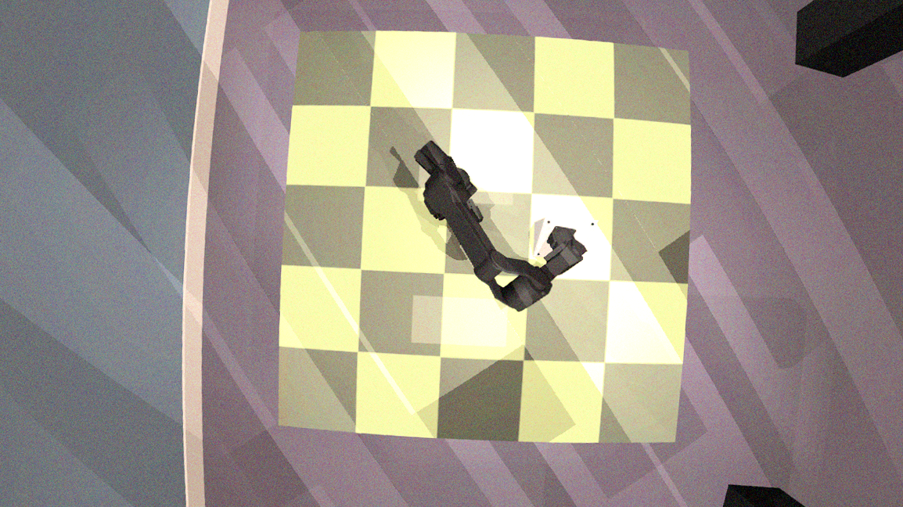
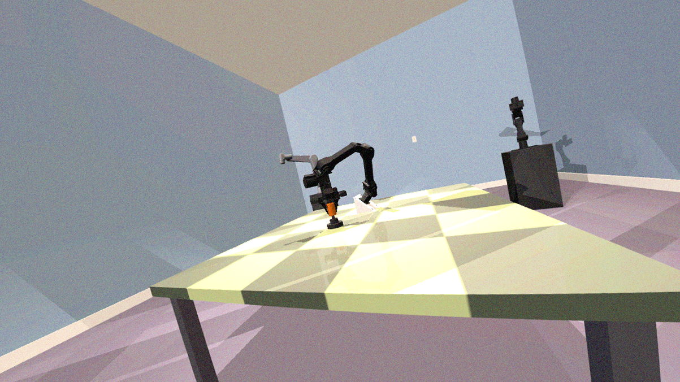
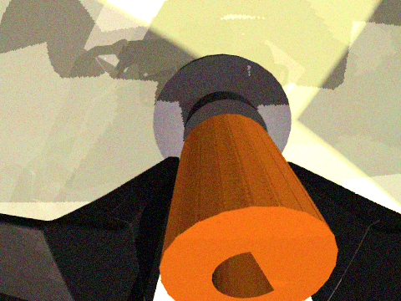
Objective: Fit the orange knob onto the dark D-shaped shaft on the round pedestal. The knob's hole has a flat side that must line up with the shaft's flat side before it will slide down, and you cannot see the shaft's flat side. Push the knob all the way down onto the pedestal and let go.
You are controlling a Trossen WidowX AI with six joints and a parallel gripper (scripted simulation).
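Now: the orange knob 2 cm above my gripper tip. The rest, counted from my gripper tip: D-shaped shaft 4 cm below.
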